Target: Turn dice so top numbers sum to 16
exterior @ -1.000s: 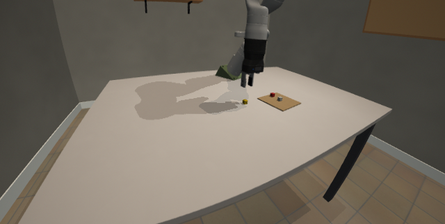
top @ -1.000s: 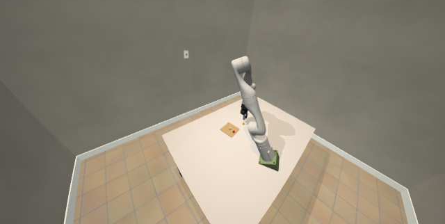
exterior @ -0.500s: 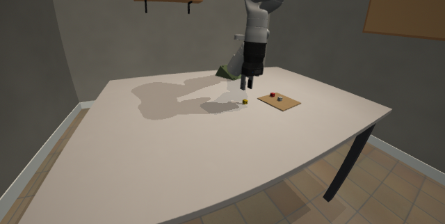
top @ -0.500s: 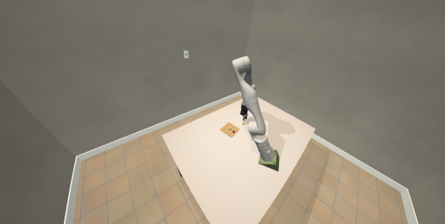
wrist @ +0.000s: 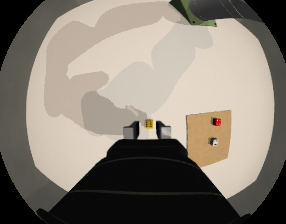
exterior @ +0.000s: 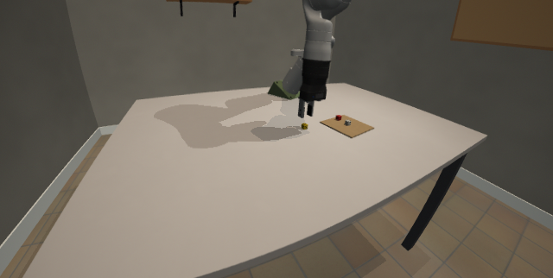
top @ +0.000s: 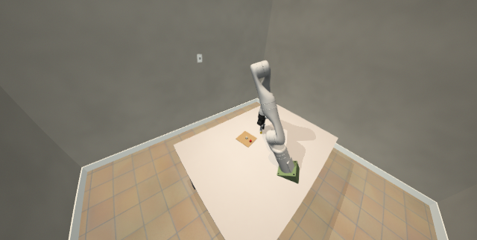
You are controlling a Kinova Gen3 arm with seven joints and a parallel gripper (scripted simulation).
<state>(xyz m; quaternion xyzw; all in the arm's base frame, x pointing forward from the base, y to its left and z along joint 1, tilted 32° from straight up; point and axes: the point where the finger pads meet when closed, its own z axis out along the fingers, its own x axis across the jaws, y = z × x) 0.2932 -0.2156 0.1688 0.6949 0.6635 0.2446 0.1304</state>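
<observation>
Right now my hand is 50 mm above the yellow die. Also, from my hand: white die 160 mm to the left, 50 mm below, 50 mm ahead; then tan mat 160 mm to the left, 60 mm below, 50 mm ahead; then red die 160 mm to the left, 50 mm below.
</observation>
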